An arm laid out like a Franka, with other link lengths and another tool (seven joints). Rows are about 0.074 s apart.
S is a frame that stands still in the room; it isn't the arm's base.
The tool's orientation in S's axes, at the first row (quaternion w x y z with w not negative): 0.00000, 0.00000, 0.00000, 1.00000
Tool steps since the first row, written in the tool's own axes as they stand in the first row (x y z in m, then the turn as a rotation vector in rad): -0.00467, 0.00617, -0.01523, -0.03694, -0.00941, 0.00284; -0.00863, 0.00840, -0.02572, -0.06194, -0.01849, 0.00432; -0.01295, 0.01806, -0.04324, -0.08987, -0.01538, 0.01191; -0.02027, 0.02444, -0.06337, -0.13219, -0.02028, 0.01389
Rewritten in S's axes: 0.00467, -0.00617, -0.01523, 0.03694, 0.00941, 0.00284; 0.00863, -0.00840, -0.02572, 0.06194, 0.01849, 0.00432; 0.01295, -0.01806, -0.04324, 0.08987, 0.01538, 0.01191; 0.02027, -0.02444, -0.06337, 0.13219, 0.02028, 0.01389
